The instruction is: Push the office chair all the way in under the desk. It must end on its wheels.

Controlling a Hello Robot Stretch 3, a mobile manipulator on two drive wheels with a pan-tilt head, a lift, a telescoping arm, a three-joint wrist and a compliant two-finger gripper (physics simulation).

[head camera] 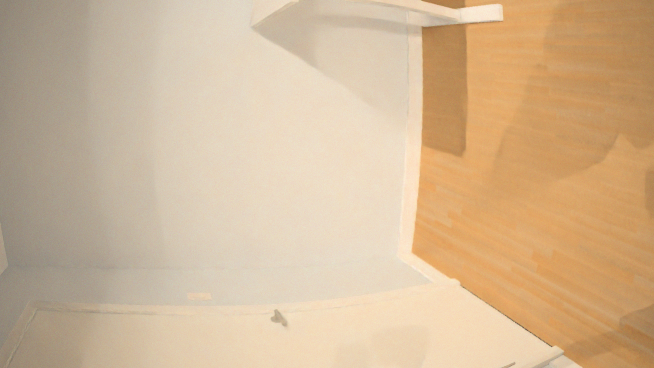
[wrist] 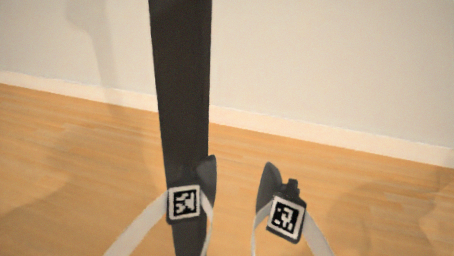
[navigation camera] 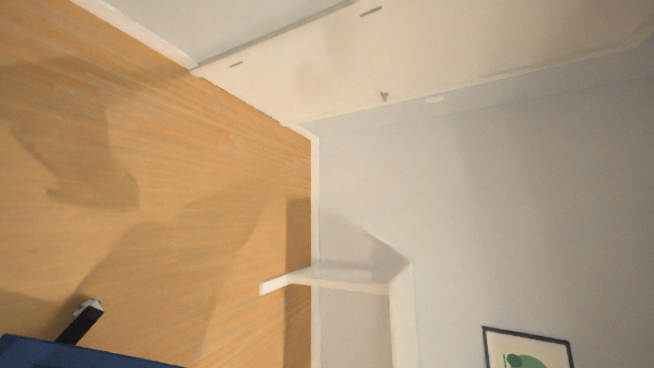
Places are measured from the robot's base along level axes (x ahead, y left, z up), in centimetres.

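Where they show: gripper, fingertip midpoint: (wrist: 238,176).
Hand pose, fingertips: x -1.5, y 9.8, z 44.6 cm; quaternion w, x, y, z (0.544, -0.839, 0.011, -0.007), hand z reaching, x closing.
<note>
Each offset is from my fingertips to the centre of the thing. "pt": to the spot under its first point.
Part of the office chair shows at the lower left of the navigation view: a black base leg {pt dx +43.8, dy -44.6, dz -33.9 cm} (navigation camera: 80,325) ending in a white and grey caster {pt dx +47.0, dy -40.1, dz -35.2 cm} (navigation camera: 90,306) on the floor, and the corner of a blue part {pt dx +34.5, dy -40.4, dz +2.5 cm} (navigation camera: 100,354) beside it. A white desk (navigation camera: 402,310) (head camera: 350,4) stands against the wall; its leg foot (navigation camera: 275,285) (head camera: 481,14) rests on the floor. The chair's caster is apart from that foot. The rest of the chair is cut off. My gripper (wrist: 238,176) is open and empty above the floor in the wrist view. The chair does not show there.
The head and navigation views are turned sideways. A cream door (head camera: 200,340) (navigation camera: 345,75) with a handle meets the wall (head camera: 250,150) (navigation camera: 425,200) at a corner. A framed picture (navigation camera: 527,336) hangs above the desk. A dark upright bar (wrist: 185,75) crosses the wrist view.
</note>
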